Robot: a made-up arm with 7 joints.
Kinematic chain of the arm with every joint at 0, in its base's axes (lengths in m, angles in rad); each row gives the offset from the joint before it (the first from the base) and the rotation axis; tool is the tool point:
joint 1: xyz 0 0 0.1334 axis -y
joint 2: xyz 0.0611 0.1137 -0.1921 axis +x
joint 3: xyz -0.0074 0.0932 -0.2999 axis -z
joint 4: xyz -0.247 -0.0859 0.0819 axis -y
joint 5: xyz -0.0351 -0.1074 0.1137 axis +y
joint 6: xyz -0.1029 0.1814 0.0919 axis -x
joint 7: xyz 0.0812 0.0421 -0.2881 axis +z
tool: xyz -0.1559 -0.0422 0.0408
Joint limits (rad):
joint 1: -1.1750..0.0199
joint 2: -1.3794..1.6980
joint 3: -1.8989..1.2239
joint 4: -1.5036..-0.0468
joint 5: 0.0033..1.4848
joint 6: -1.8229..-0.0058
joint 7: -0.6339..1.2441
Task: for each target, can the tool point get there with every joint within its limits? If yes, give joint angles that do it. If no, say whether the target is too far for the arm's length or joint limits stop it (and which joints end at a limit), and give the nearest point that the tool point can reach.
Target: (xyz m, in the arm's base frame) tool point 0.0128 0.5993 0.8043
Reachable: no: joint limits stop it (at a limit: joint 1, joint 4, joint 6) | nearest point -0.0296 0.4336 0.4964 | short by 0.352 m
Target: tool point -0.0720 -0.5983 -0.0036
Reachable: no: joint limits stop it (at a limit: joint 4, joint 6) | nearest point -0.0795 -0.3372 -0.0180 | short by 0.262 m
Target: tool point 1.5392 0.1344 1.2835
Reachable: no: too far | nearest point 0.3458 0.1199 0.3918 | short by 1.490 m
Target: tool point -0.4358 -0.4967 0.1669
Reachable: no: joint limits stop it (at a limit: joint 1, joint 4, joint 6) | nearest point -0.3453 -0.2883 0.1249 | short by 0.231 m
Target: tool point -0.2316 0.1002 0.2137
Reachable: yes | joints -0.9293 -0.9746 -1.0279 -1.3613 0.2133 -0.3397 -0.4905
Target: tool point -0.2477 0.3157 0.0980
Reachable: yes | joints -0.7815 -0.3304 0.2316 -1.3573 0.5557 -0.2339 -0.0348
